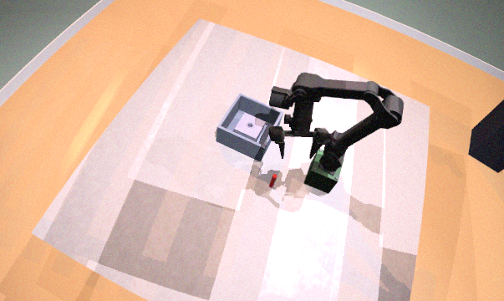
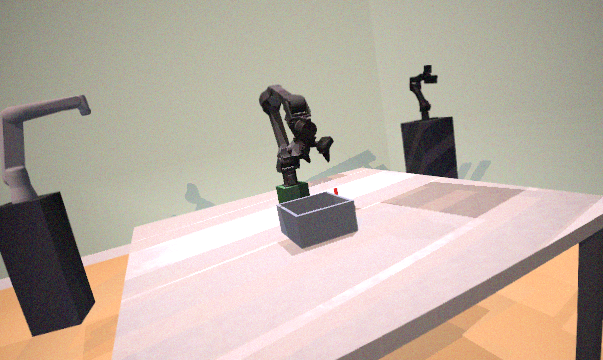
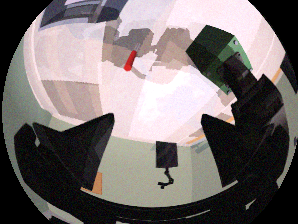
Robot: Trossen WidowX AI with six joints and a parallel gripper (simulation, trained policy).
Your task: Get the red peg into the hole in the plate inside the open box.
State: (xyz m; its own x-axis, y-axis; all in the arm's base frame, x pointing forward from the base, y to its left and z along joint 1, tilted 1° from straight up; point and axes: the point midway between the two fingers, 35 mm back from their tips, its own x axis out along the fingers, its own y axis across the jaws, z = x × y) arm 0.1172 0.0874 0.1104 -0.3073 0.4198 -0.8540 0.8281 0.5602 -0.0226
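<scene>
The red peg is 15 cm below my gripper tip, 4 cm ahead of it and 3 cm to the left of it. The rest, counted from my gripper tip: grey box 22 cm ahead, 16 cm below, 11 cm to the right; then plate 22 cm ahead, 14 cm below, 11 cm to the right.
</scene>
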